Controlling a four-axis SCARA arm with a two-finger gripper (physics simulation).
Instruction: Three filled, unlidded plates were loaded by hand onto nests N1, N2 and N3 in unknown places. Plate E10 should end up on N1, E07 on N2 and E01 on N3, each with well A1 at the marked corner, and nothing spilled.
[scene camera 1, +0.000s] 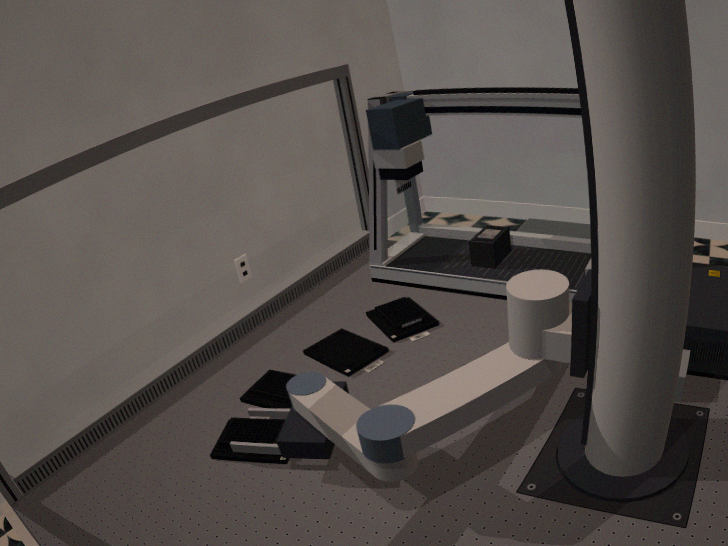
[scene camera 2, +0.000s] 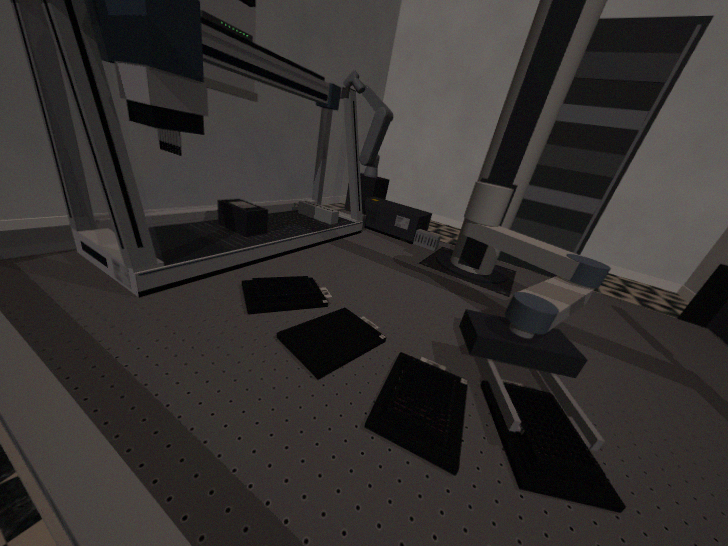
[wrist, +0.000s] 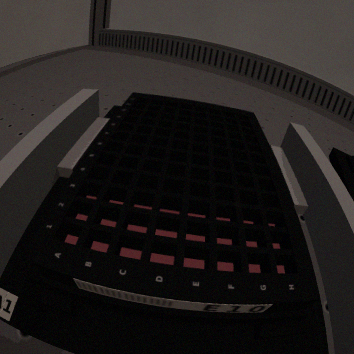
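Seen in the pictures: gripper, fingertip midpoint: (scene camera 1: 240, 429) (scene camera 2: 555, 435) (wrist: 192, 119); arm's base, origin of the base link: (scene camera 1: 623, 454) (scene camera 2: 468, 270).
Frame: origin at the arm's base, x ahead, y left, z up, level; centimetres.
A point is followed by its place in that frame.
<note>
My gripper (scene camera 1: 241, 429) {x 67.8, y 23.8, z 4.8 cm} (scene camera 2: 557, 434) {x 67.8, y 23.8, z 4.8 cm} (wrist: 192, 118) {x 67.8, y 23.8, z 4.8 cm} is shut on plate E10 (scene camera 1: 255, 430) {x 65.6, y 22.0, z 4.0 cm} (scene camera 2: 538, 431) {x 68.1, y 21.9, z 4.3 cm} (wrist: 167, 195) {x 62.8, y 22.1, z 4.4 cm}, a black plate with red liquid showing in its wells. The plate is level, low at the front black nest (scene camera 1: 218, 454) {x 68.8, y 30.6, z 2.5 cm} (scene camera 2: 608, 498) {x 70.5, y 30.0, z 2.5 cm} (wrist: 150, 332) {x 59.3, y 20.2, z 2.5 cm}; I cannot tell whether it touches. Its well A1 is on the same side as the white A1 mark (wrist: 7, 305) {x 56.6, y 24.3, z 2.5 cm}. A neighbouring nest (scene camera 2: 376, 420) {x 79.7, y 3.2, z 2.5 cm} holds a plate (scene camera 2: 420, 405) {x 74.7, y 7.2, z 3.8 cm} with faint red lines. The farthest nest (scene camera 1: 396, 336) {x 60.8, y -20.2, z 2.5 cm} (scene camera 2: 252, 306) {x 73.6, y -28.2, z 2.5 cm} also holds a plate (scene camera 1: 402, 310) {x 64.5, y -29.0, z 3.9 cm} (scene camera 2: 284, 287) {x 65.0, y -28.5, z 3.5 cm}. Their labels are unreadable.
A flat black nest (scene camera 1: 345, 351) {x 68.4, y -10.8, z 2.5 cm} (scene camera 2: 331, 340) {x 70.9, y -10.9, z 2.5 cm} lies between the two other loaded nests. A gantry machine (scene camera 1: 435, 286) {x 64.5, y -45.0, z 2.4 cm} (scene camera 2: 252, 258) {x 59.8, y -45.0, z 3.1 cm} with a dark box (scene camera 1: 489, 249) {x 50.6, y -51.5, z 11.5 cm} (scene camera 2: 242, 217) {x 56.5, y -53.2, z 11.2 cm} stands behind. My arm's column (scene camera 1: 640, 235) {x -0.3, y 7.5, z 43.7 cm} stands at the right. A vented wall strip runs behind the nests.
</note>
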